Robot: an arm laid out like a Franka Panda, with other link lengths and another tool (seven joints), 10 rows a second.
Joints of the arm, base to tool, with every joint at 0 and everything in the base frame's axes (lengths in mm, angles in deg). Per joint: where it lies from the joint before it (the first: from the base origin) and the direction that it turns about. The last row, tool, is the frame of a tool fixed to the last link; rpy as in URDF.
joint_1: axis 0 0 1 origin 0 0 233.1
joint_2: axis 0 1 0 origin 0 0 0
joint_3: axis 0 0 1 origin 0 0 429.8
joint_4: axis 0 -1 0 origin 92.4 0 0
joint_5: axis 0 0 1 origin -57.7 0 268.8
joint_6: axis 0 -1 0 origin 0 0 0
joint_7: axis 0 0 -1 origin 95.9 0 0
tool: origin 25 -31 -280.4 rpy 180 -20.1 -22.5
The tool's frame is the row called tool.
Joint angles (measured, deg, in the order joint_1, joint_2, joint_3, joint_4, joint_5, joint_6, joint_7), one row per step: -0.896, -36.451, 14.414, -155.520, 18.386, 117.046, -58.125; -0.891, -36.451, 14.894, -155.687, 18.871, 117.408, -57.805; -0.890, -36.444, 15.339, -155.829, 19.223, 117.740, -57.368; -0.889, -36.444, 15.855, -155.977, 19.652, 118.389, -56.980; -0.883, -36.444, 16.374, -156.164, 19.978, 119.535, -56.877; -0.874, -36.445, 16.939, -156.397, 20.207, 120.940, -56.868; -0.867, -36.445, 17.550, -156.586, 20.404, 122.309, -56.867; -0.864, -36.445, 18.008, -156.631, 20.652, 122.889, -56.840; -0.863, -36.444, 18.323, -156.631, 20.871, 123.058, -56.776; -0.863, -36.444, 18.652, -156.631, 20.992, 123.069, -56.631; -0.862, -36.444, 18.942, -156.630, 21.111, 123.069, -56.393; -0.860, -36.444, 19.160, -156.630, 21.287, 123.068, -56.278; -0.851, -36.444, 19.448, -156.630, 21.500, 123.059, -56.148; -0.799, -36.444, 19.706, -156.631, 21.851, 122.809, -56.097; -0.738, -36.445, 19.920, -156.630, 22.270, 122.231, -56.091
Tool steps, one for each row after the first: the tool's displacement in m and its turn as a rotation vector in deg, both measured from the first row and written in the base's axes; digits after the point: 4 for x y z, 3 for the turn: 0.0001, 0.0024, -0.0007, 0.097, -0.107, -0.238; 0.0002, 0.0043, -0.0014, 0.097, -0.197, -0.553; 0.0018, 0.0065, -0.0014, 0.136, -0.600, -0.846; 0.0055, 0.0086, -0.0007, 0.114, -1.505, -0.870; 0.0100, 0.0103, 0.0004, -0.008, -2.645, -0.751; 0.0146, 0.0123, 0.0017, -0.170, -3.795, -0.557; 0.0163, 0.0144, 0.0023, -0.204, -4.292, -0.420; 0.0166, 0.0160, 0.0024, -0.192, -4.424, -0.363; 0.0160, 0.0174, 0.0020, -0.278, -4.400, -0.302; 0.0155, 0.0185, 0.0016, -0.346, -4.356, -0.363; 0.0151, 0.0196, 0.0014, -0.325, -4.318, -0.391; 0.0145, 0.0211, 0.0011, -0.313, -4.265, -0.388; 0.0127, 0.0231, 0.0002, -0.183, -3.966, -0.334; 0.0093, 0.0252, -0.0013, 0.007, -3.341, -0.256
